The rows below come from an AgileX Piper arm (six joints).
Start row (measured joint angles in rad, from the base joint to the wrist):
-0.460 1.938 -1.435 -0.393 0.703 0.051
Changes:
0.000 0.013 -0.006 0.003 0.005 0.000
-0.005 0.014 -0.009 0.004 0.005 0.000
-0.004 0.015 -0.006 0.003 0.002 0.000
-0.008 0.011 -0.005 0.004 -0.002 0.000
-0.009 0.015 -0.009 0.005 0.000 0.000
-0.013 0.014 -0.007 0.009 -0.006 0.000
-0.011 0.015 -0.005 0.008 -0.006 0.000
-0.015 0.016 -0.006 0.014 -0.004 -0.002
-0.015 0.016 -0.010 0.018 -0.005 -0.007
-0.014 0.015 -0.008 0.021 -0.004 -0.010
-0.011 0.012 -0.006 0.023 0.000 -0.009
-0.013 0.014 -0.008 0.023 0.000 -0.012
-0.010 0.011 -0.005 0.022 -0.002 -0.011
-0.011 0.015 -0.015 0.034 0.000 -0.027
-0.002 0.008 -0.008 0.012 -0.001 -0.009
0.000 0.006 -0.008 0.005 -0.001 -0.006
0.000 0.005 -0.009 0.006 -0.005 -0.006
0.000 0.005 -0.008 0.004 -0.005 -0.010
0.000 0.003 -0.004 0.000 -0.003 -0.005
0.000 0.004 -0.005 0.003 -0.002 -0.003
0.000 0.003 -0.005 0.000 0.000 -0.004
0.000 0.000 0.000 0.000 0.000 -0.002
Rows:
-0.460 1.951 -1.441 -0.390 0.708 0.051
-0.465 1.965 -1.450 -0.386 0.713 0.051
-0.469 1.980 -1.456 -0.383 0.715 0.051
-0.477 1.991 -1.461 -0.379 0.713 0.051
-0.486 2.006 -1.470 -0.374 0.713 0.051
-0.499 2.020 -1.477 -0.365 0.707 0.051
-0.510 2.035 -1.482 -0.357 0.701 0.051
-0.525 2.051 -1.488 -0.343 0.697 0.049
-0.540 2.067 -1.498 -0.325 0.692 0.042
-0.554 2.082 -1.506 -0.304 0.688 0.032
-0.565 2.094 -1.512 -0.281 0.688 0.023
-0.578 2.108 -1.520 -0.258 0.688 0.011
-0.588 2.119 -1.525 -0.236 0.686 0.000
-0.599 2.134 -1.540 -0.202 0.686 -0.027
-0.601 2.142 -1.548 -0.190 0.685 -0.036
-0.601 2.148 -1.556 -0.185 0.684 -0.042
-0.601 2.153 -1.565 -0.179 0.679 -0.048
-0.601 2.158 -1.573 -0.175 0.674 -0.058
-0.601 2.161 -1.577 -0.175 0.671 -0.063
-0.601 2.165 -1.582 -0.172 0.669 -0.066
-0.601 2.168 -1.587 -0.172 0.669 -0.070
-0.601 2.168 -1.587 -0.172 0.669 -0.072

